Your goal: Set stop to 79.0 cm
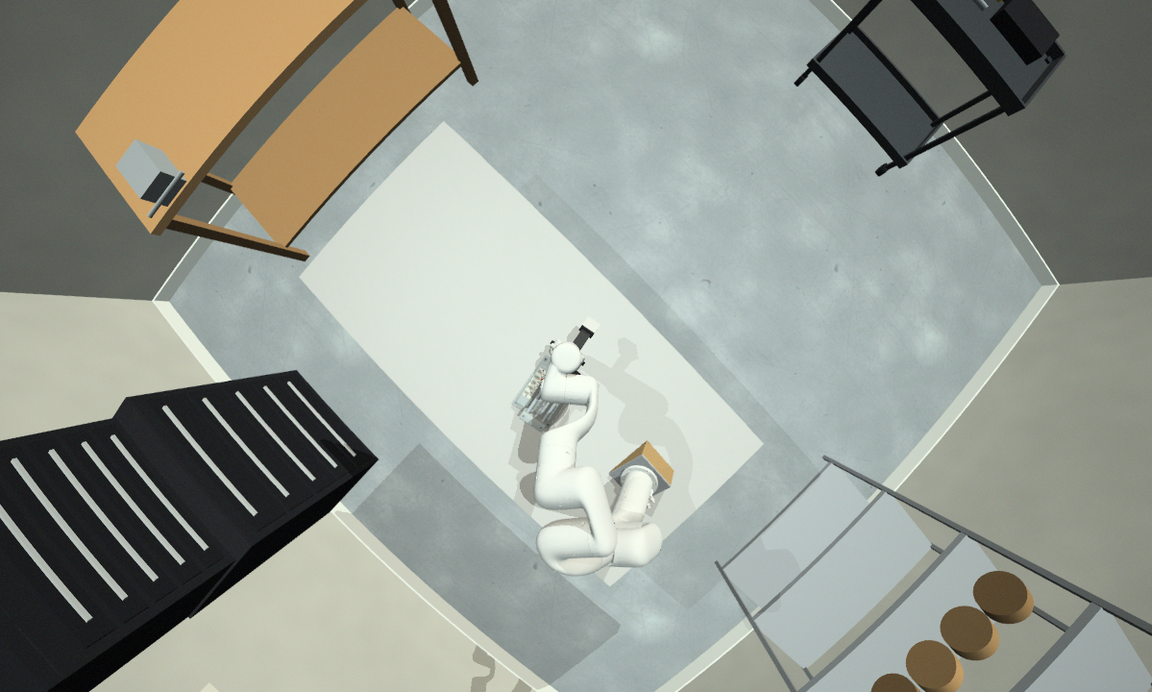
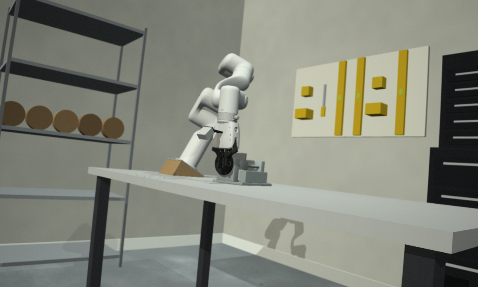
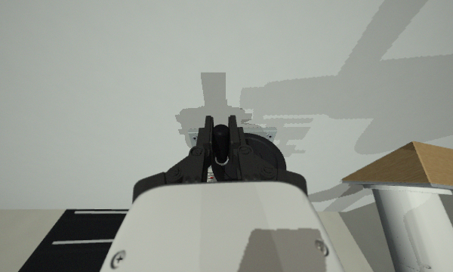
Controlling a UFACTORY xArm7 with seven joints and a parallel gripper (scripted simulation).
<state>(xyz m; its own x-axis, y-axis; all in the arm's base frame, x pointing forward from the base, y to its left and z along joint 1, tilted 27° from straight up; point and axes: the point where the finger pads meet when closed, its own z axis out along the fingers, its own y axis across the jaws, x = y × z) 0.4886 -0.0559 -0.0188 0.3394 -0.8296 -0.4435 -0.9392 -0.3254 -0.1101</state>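
The black handwheel is 2 cm behind my hand and 2 cm to the left of it.
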